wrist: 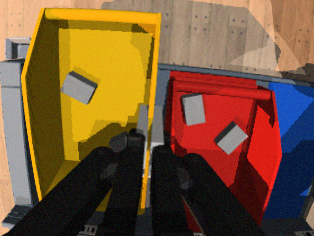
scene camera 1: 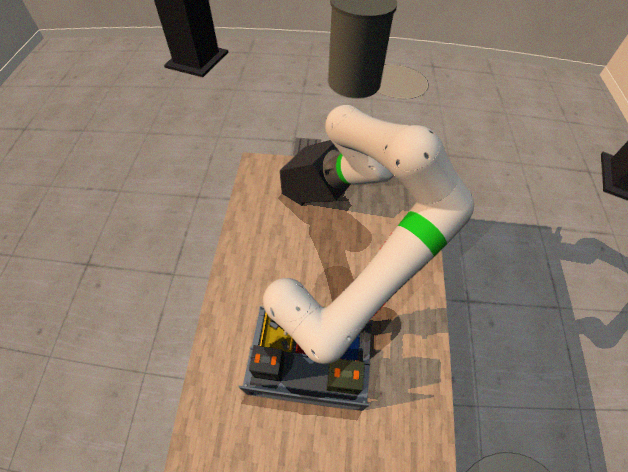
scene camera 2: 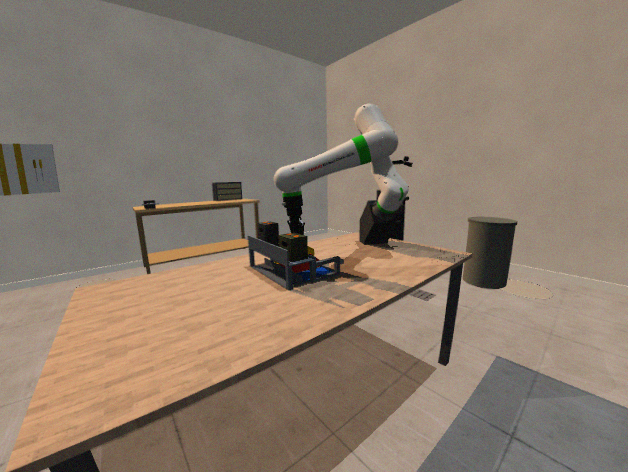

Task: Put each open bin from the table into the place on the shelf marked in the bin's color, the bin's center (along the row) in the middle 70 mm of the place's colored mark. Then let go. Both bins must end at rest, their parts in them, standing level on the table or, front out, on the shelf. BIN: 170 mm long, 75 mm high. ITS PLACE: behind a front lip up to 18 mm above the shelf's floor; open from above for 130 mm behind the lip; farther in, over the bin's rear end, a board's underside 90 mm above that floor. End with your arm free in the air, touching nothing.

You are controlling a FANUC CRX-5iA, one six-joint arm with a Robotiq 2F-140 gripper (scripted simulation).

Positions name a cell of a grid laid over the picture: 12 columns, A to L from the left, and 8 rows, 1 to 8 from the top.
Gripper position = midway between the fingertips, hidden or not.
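Observation:
A yellow bin (wrist: E2) and a grey part (wrist: C3) are visible in the scene, and so is the gripper (wrist: F5).

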